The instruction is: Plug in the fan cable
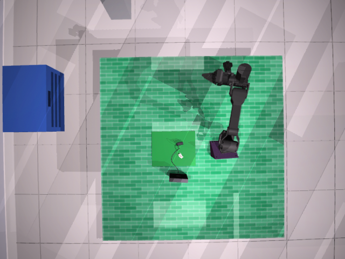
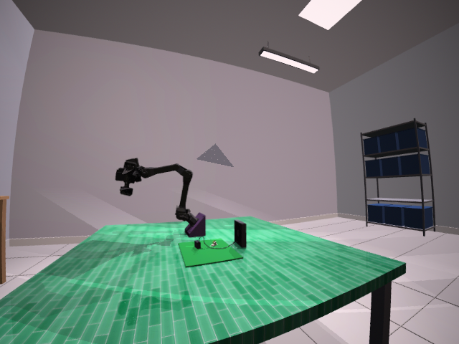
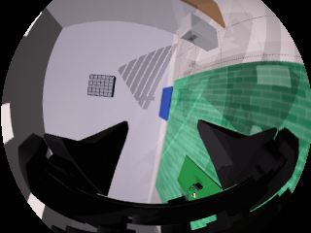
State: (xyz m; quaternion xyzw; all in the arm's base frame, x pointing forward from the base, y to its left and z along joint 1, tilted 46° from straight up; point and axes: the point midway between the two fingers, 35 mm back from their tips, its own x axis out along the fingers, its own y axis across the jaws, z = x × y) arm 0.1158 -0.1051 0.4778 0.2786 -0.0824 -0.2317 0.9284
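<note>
Now: gripper tip 15 cm short of the dark plug, 35 cm to the right of it and 31 cm above it. Round my gripper tip: black fan (20 cm ahead, 57 cm to the left, 27 cm below); then green board (21 cm ahead, 38 cm to the left, 35 cm below); then fan header (16 cm ahead, 44 cm to the left, 33 cm below).
</note>
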